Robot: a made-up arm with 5 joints. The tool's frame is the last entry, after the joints.
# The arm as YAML. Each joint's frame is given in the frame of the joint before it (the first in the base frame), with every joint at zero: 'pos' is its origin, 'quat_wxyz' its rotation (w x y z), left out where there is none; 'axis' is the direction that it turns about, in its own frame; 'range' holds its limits. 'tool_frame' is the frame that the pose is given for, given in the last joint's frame.
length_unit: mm
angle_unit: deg
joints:
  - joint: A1
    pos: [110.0, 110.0, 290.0]
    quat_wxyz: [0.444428, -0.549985, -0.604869, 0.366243]
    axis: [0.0, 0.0, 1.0]
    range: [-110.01, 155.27]
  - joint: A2
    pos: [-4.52, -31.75, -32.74]
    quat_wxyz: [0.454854, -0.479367, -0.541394, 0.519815]
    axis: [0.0, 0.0, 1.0]
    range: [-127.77, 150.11]
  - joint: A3
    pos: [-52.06, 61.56, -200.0]
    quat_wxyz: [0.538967, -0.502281, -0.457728, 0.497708]
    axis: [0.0, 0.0, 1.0]
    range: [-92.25, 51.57]
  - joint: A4
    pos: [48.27, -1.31, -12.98]
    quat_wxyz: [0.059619, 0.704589, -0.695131, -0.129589]
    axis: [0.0, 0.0, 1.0]
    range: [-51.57, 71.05]
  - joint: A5
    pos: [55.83, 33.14, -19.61]
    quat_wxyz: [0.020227, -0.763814, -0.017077, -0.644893]
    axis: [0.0, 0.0, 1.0]
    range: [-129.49, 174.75]
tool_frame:
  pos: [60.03, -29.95, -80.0]
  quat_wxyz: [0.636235, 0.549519, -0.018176, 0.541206]
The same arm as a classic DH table. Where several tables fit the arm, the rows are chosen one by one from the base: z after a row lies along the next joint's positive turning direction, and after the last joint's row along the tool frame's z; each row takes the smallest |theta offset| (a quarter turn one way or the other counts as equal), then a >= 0, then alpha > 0; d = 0 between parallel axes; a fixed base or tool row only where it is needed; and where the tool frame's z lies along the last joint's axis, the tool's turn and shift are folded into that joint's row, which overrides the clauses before.
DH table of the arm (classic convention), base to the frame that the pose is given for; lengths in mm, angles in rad. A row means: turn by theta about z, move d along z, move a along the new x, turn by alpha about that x. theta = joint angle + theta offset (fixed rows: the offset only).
base (fixed): a 115.2, alpha -1.9142, d 252.6, theta_offset 1.5221
A1: a -30.9, alpha -1.6166, d -143.4, theta_offset 1.5544
A2: a 56.9, alpha -1.4943, d -195.9, theta_offset 1.4905
A3: a 15.2, alpha -2.8553, d -111.4, theta_offset 1.2299
A4: a -30.1, alpha -1.7390, d -172.1, theta_offset 1.2635
A5: a 28.3, alpha 1.1643, d -47.8, theta_offset -0.8900
tool (fixed): a 0.0, alpha 0.0000, d 66.2, theta_offset 0.7379
Joint limits (rad, base to tool): -1.9200..2.7100 -2.2300..2.6199 -1.6101..0.9001 -0.9001..1.2401 -2.2600..3.0500

